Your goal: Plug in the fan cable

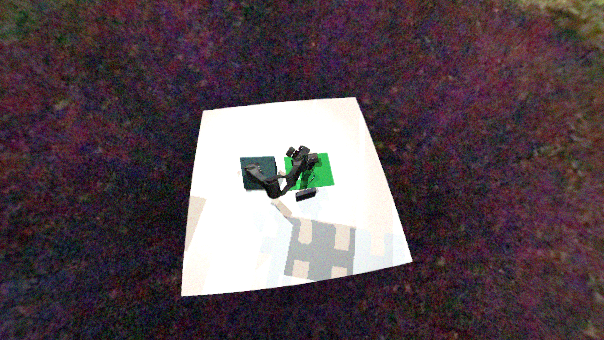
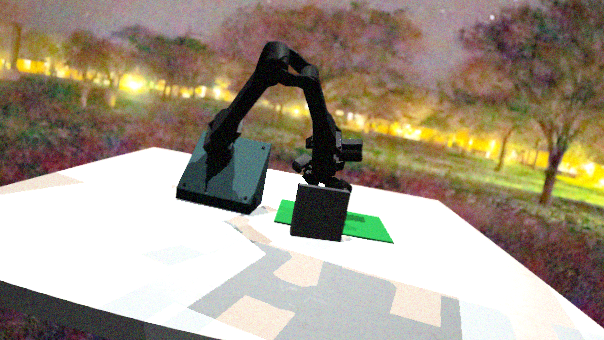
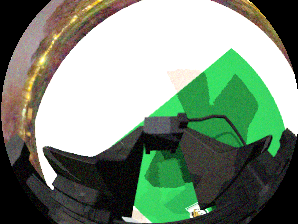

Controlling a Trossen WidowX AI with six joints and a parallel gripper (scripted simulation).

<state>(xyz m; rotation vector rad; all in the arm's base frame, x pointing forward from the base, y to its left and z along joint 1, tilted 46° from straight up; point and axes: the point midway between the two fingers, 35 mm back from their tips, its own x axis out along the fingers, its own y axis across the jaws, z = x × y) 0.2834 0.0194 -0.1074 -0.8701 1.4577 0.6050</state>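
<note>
My gripper tip is now 9 cm to the left of the green board, 5 cm short of it and 5 cm above it. Also, from my gripper tip: black fan 26 cm to the right, 2 cm above, 1 cm ahead; dark plug 1 cm below.
</note>
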